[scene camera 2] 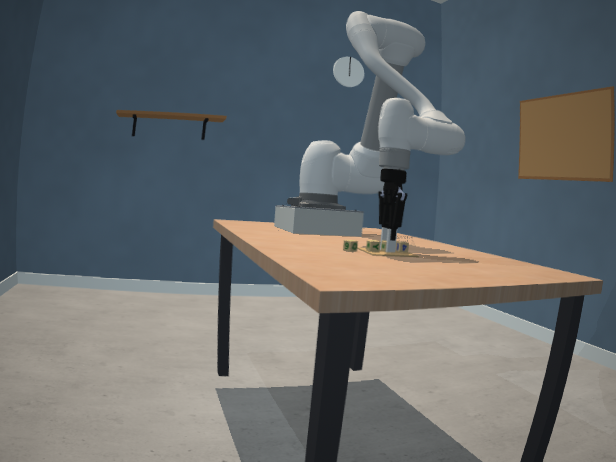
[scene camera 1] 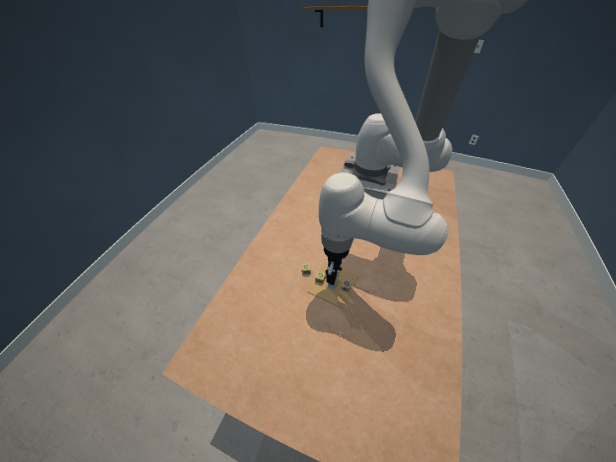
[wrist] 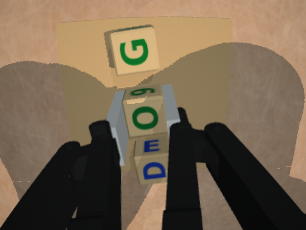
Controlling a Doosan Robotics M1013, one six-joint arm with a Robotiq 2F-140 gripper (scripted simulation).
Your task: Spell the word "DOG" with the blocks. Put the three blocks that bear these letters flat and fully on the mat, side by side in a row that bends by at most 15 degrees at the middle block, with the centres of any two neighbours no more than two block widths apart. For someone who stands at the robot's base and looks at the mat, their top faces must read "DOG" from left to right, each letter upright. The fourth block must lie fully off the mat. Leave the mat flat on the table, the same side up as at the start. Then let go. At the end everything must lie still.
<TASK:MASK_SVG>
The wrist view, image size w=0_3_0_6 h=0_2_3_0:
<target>my gripper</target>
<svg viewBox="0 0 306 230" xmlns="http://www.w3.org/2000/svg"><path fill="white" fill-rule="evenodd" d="M125 90L115 92L105 120L99 120L89 125L92 138L90 144L80 146L80 143L77 141L69 141L58 149L17 203L0 230L66 230L66 228L67 230L121 230L120 166L125 165L129 137L122 107ZM162 85L169 138L166 208L163 211L162 230L203 230L196 162L206 163L207 169L243 230L306 230L306 214L301 211L291 197L225 124L220 122L207 124L204 130L192 128L185 109L177 107L172 84Z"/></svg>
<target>G block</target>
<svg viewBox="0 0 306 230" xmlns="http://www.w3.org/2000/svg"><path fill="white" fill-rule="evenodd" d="M153 25L118 29L109 35L117 76L159 70L160 65Z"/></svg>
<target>D block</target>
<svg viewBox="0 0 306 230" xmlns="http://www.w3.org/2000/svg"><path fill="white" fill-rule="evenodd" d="M167 136L135 141L133 161L139 185L167 182L169 138Z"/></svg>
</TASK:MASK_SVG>
